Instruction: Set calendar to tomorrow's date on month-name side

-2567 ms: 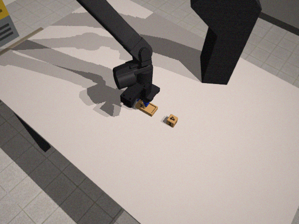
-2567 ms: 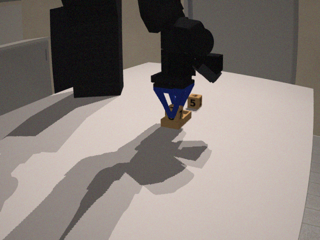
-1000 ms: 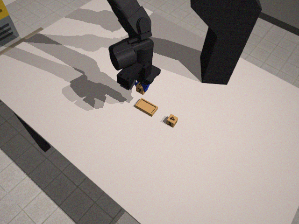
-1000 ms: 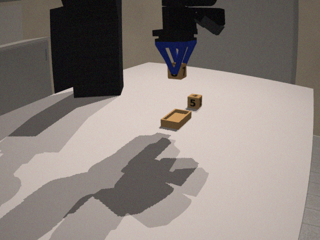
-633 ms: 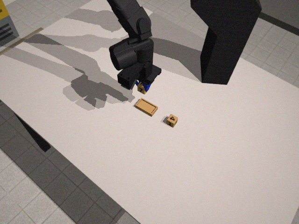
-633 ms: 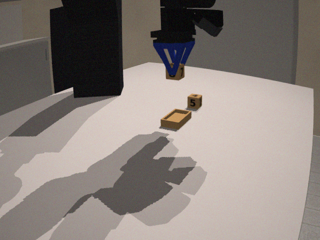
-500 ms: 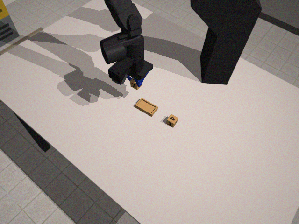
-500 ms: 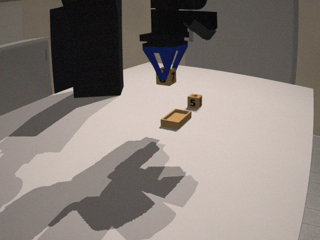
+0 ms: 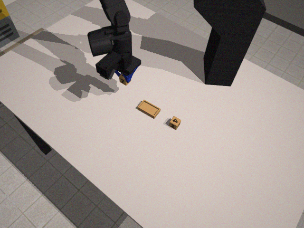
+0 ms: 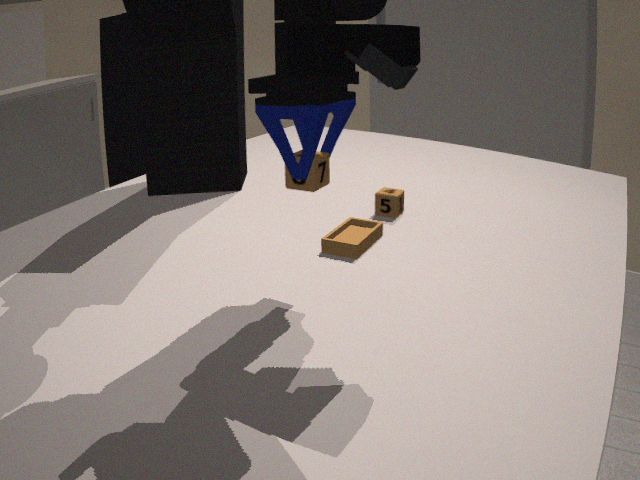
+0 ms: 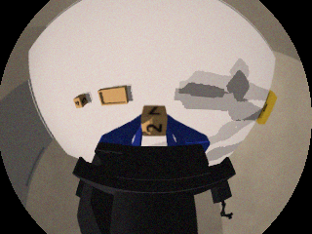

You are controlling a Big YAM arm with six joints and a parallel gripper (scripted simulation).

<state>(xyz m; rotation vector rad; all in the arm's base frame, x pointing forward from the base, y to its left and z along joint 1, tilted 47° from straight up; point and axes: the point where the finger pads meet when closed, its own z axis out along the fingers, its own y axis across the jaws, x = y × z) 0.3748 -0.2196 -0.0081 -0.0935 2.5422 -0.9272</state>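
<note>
The wooden tray is 110 mm to the left of my hand and 110 mm below it. Round my hand: wooden digit cube (right at my hand).
</note>
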